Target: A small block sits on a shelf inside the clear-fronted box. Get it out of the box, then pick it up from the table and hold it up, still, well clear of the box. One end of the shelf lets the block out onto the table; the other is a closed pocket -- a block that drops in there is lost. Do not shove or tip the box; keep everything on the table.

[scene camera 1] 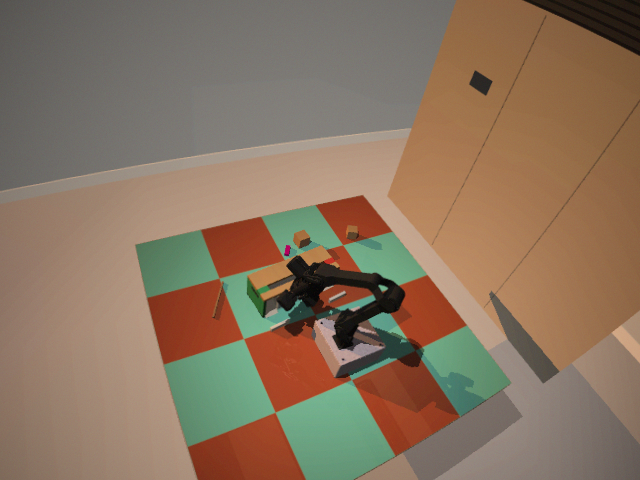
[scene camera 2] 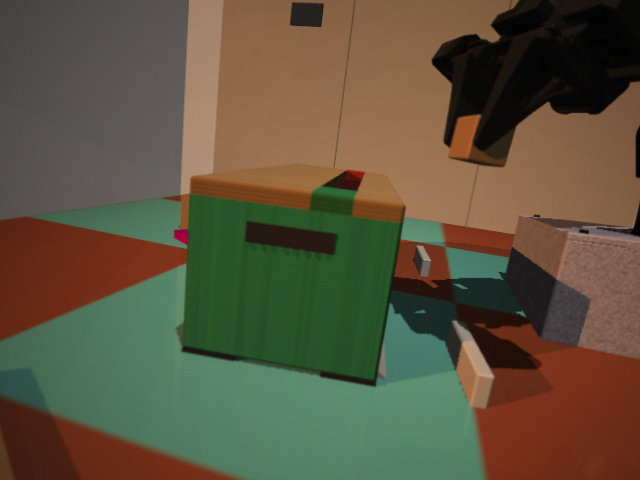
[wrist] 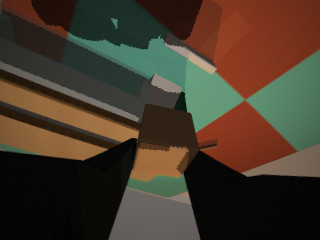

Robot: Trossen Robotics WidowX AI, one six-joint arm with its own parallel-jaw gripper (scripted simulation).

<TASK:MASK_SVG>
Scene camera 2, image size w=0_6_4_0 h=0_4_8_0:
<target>my gripper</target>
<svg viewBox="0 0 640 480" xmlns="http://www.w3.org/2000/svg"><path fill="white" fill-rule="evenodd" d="M640 0L519 0L514 8L500 13L492 23L491 27L501 37L498 41L490 42L487 39L481 39L477 34L469 34L442 43L431 61L435 68L451 83L451 100L444 143L451 148L458 118L463 116L481 116L472 139L472 144L478 150L486 150L548 101L551 108L559 114L589 113L590 115L601 113L628 89L631 82L640 81Z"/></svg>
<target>box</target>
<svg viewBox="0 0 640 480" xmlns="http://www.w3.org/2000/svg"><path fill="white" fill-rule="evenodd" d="M452 321L447 347L469 405L486 409L495 377L473 340L466 323ZM417 245L414 255L415 265L420 276L428 277L431 259L425 248ZM192 176L190 178L183 347L181 352L234 361L236 357L313 370L320 372L320 377L371 387L376 387L377 378L387 380L383 340L406 210L404 203L385 174L300 163Z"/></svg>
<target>block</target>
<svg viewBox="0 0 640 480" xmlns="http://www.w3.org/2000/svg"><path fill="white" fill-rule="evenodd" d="M459 117L448 157L483 166L504 167L516 127L499 138L486 150L478 150L472 144L472 139L481 116Z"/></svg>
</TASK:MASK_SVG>
